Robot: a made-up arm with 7 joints.
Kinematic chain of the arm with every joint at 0, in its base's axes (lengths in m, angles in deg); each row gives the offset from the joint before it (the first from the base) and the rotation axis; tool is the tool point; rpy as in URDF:
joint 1: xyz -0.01 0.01 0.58 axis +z
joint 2: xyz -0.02 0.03 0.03 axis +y
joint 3: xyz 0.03 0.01 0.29 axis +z
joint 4: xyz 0 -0.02 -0.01 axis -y
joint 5: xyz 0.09 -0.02 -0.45 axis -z
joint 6: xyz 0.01 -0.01 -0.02 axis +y
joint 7: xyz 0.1 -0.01 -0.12 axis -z
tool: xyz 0.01 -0.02 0 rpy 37.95 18.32 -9.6
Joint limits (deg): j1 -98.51..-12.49 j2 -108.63..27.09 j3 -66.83..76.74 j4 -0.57..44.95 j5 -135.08..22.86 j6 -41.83..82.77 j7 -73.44..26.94
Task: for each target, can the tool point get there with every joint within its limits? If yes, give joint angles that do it. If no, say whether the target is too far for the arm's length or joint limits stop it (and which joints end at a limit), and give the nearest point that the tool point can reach.
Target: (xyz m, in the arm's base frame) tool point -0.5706 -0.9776 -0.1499
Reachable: no: too far | nearest point -0.2294 -0.4430 0.3338 | short by 0.798 m
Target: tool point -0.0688 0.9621 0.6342
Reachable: no: joint limits stop it (at a limit: joint 1, joint 2, joint 3, joint 4) | nearest point -0.0245 0.6092 0.7156 | short by 0.365 m
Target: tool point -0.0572 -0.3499 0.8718
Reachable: yes | joints -47.80 -65.63 -48.93 25.24 -40.21 -15.57 -9.15
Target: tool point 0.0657 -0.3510 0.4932
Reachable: yes | joints -76.05 -36.84 4.91 12.37 -25.73 59.34 -63.22
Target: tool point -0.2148 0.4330 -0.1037
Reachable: no: joint limits stop it (at a limit: joint 1, joint 2, joint 3) | nearest point -0.0501 0.2534 0.2637 | short by 0.441 m
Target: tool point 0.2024 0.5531 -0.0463
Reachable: no: joint limits stop it (at a limit: joint 1, joint 2) | nearest point 0.1754 0.3551 0.2849 | short by 0.387 m
